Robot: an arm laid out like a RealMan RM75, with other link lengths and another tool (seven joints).
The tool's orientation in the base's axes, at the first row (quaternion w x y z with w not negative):
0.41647, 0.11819, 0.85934, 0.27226
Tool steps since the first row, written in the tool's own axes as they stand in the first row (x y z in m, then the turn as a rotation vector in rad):
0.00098, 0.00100, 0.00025, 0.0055, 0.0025, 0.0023
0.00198, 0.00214, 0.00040, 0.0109, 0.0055, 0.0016
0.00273, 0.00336, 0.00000, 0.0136, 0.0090, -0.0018
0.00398, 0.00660, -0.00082, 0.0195, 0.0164, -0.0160
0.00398, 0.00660, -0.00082, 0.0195, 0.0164, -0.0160
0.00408, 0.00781, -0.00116, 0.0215, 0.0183, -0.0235
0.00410, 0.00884, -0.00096, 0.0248, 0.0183, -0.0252
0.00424, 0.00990, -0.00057, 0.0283, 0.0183, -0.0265
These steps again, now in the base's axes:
-0.00044, 0.00134, -0.00020, -0.0017, 0.0053, -0.0033
-0.00098, 0.00276, -0.00028, -0.0057, 0.0098, -0.0048
-0.00179, 0.00394, 0.00012, -0.0101, 0.0126, -0.0029
-0.00328, 0.00685, 0.00156, -0.0251, 0.0160, 0.0047
-0.00328, 0.00685, 0.00156, -0.0251, 0.0160, 0.0047
-0.00364, 0.00776, 0.00235, -0.0322, 0.0156, 0.0082
-0.00352, 0.00869, 0.00282, -0.0356, 0.0164, 0.0069
-0.00333, 0.00977, 0.00313, -0.0388, 0.0175, 0.0053

